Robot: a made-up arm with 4 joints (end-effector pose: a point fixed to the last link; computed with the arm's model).
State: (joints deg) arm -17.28 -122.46 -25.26 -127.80
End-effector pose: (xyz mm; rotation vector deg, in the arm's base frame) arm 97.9 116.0 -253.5 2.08 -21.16 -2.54
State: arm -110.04 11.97 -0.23 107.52
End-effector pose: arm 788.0 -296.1 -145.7 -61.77 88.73 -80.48
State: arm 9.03 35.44 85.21 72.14
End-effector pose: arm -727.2 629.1 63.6 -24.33 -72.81 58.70
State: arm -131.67 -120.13 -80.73 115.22
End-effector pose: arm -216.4 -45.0 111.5 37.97 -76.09 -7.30
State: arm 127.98 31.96 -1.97 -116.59
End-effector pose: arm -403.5 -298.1 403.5 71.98 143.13 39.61
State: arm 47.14 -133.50 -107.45 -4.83
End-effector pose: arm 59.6 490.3 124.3 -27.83 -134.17 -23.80
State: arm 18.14 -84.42 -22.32 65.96
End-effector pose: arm 182.0 60.3 -615.0 -143.30 -27.71 -22.93
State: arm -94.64 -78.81 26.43 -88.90
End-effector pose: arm 529.9 103.4 -462.8 29.01 11.75 -89.73
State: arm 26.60 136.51 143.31 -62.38
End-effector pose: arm -510.5 -135.7 -90.1 -68.57 76.72 -114.65
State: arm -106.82 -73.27 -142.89 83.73
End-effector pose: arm -144.9 35.4 172.3 14.75 -38.23 77.72
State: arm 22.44 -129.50 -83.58 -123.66
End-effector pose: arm -53.6 241.3 -91.7 8.69 -69.20 69.48
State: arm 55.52 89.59 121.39 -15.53
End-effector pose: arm -546.7 -505.8 112.3 -102.01 49.18 -130.80
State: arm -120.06 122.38 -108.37 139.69
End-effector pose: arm 380.7 -219.0 237.8 60.84 47.81 -29.45
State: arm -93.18 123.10 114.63 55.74
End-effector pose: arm 394.0 683.9 315.4 -61.23 -120.15 -48.40
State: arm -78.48 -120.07 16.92 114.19
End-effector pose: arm -359.4 16.5 -261.8 105.27 -87.49 -62.06
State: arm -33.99 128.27 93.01 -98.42
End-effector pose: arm -427.4 107.5 238.6 -95.58 63.18 -130.41
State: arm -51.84 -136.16 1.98 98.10
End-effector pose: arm -362.4 -276.7 -122.0 115.49 -57.03 -30.97
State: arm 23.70 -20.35 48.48 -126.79
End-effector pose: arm -420.1 554.4 7.1 87.44 73.85 31.14
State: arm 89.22 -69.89 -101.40 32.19
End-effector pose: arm -51.8 427.4 39.4 -21.53 -64.43 -29.72
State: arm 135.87 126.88 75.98 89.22
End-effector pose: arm 231.5 -496.1 641.8 90.09 2.24 87.51
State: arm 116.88 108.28 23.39 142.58
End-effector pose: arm -259.7 -220.6 587.0 -1.39 -44.35 98.14
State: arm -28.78 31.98 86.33 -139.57
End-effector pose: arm 24.5 577.1 317.7 138.37 58.18 62.14
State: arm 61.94 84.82 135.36 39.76
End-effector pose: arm -667.8 -397.4 -40.9 93.64 -107.55 94.17
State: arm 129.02 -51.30 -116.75 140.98
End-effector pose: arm 13.3 -36.1 -119.9 -105.23 -29.14 -42.63
